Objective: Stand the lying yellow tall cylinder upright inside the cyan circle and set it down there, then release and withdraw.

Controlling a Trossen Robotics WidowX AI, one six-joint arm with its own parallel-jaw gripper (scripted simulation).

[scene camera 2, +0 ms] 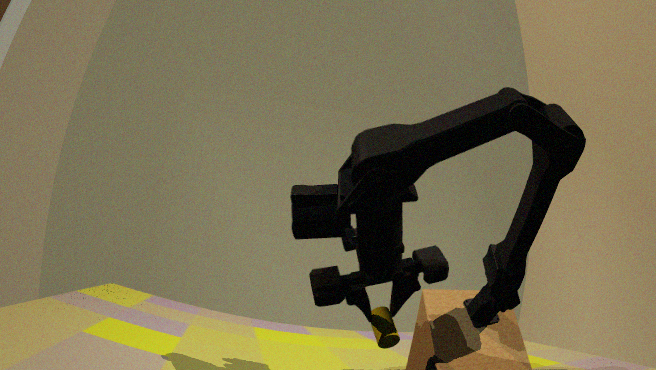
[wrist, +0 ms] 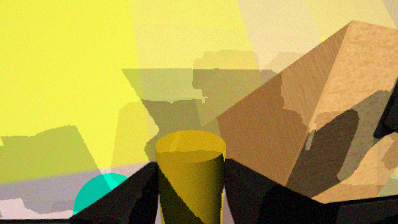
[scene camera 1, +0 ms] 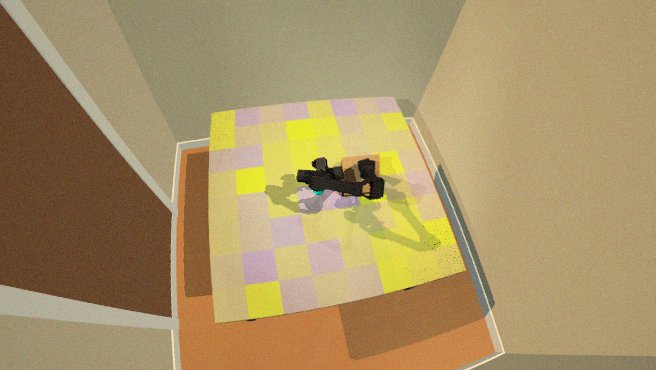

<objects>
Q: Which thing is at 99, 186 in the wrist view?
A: A cyan circle.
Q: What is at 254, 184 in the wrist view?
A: My gripper.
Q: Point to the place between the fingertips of my gripper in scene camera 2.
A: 380, 318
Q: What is my gripper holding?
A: A yellow tall cylinder.
</objects>
